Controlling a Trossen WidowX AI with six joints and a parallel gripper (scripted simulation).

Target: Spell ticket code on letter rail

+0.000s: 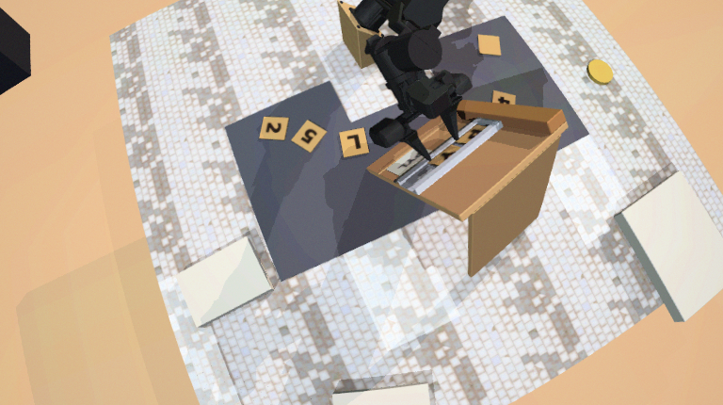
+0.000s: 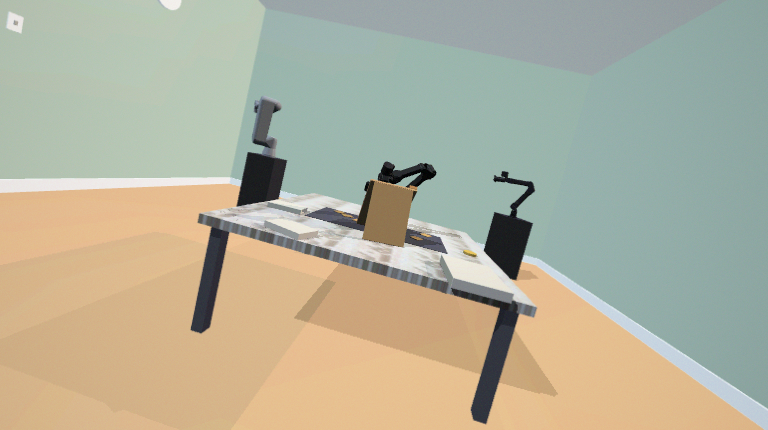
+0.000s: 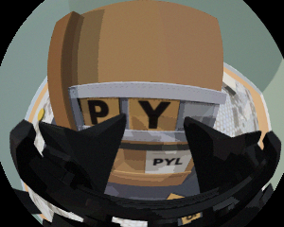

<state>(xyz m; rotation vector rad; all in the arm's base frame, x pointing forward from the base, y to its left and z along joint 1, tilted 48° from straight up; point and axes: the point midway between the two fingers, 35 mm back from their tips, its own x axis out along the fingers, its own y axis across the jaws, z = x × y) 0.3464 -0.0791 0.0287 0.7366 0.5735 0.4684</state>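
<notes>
My gripper tip is now 1 cm short of the Y tile and 1 cm above it. From my gripper tip the other things lie so: white ticket 8 cm below, 4 cm to the right, 4 cm behind; then P tile 7 cm to the left, 1 cm below; then dark mat 17 cm below, 17 cm behind, 2 cm to the left.
</notes>
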